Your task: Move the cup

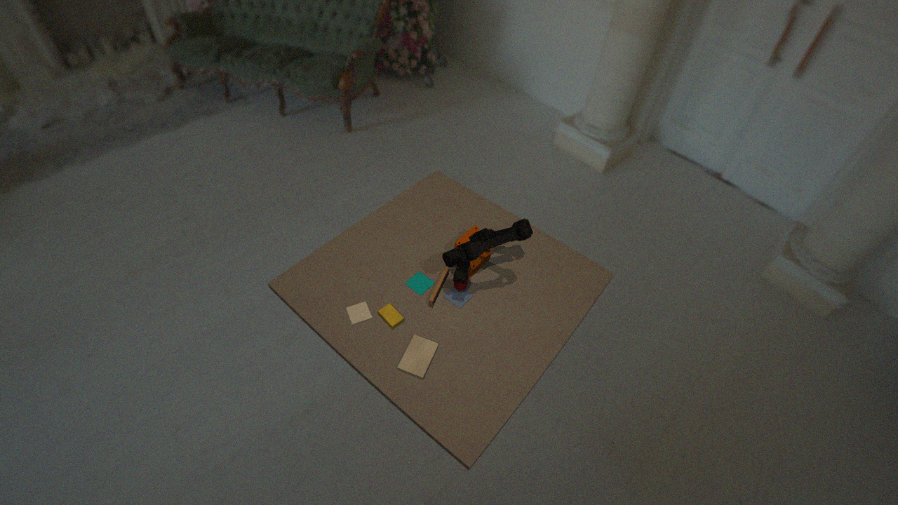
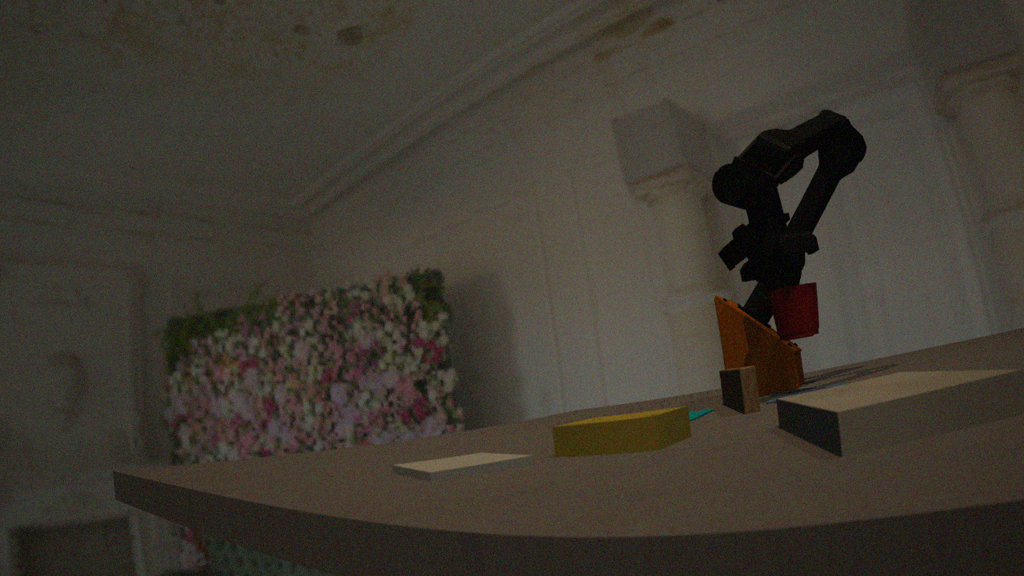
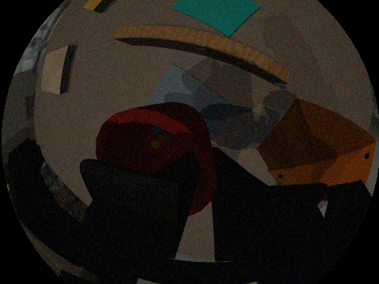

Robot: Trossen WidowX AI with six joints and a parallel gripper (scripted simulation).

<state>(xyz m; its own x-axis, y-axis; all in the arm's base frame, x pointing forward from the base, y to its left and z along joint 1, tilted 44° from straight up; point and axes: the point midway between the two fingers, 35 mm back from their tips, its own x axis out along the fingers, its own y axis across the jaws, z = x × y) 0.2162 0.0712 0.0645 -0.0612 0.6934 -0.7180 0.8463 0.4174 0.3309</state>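
The teal pad lies 17 cm to the right of my gripper tip, 12 cm below it and 11 cm ahead of it. Round my gripper tip: red cup 3 cm ahead, 2 cm to the left; grey-blue pad 12 cm below, 3 cm ahead, 2 cm to the left; wooden bar 10 cm below, 8 cm to the right, 7 cm ahead.
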